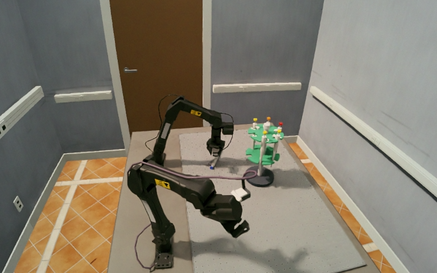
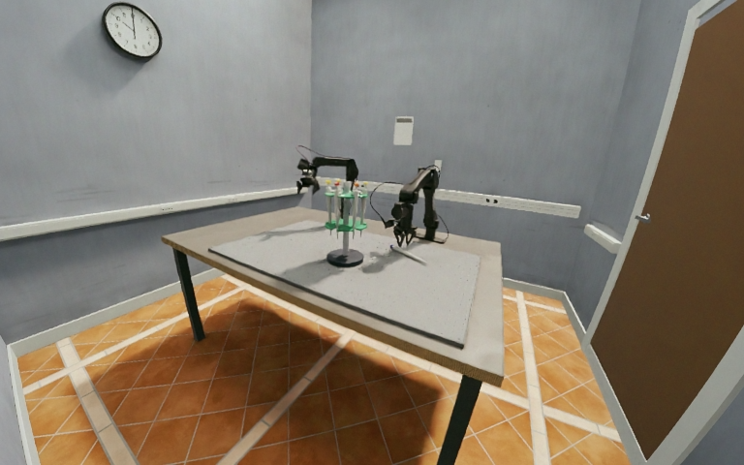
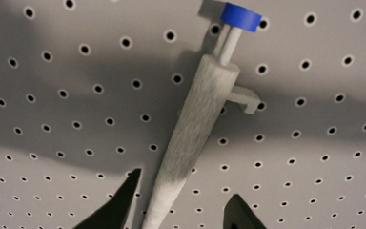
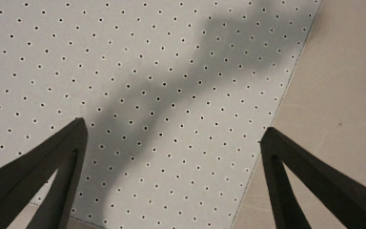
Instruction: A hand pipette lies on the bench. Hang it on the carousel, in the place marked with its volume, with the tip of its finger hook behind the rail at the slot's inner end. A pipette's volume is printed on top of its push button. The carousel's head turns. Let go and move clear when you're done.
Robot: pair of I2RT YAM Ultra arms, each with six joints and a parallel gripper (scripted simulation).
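Right now my left hand is 40 mm above the pipette and 30 mm to the right of it.
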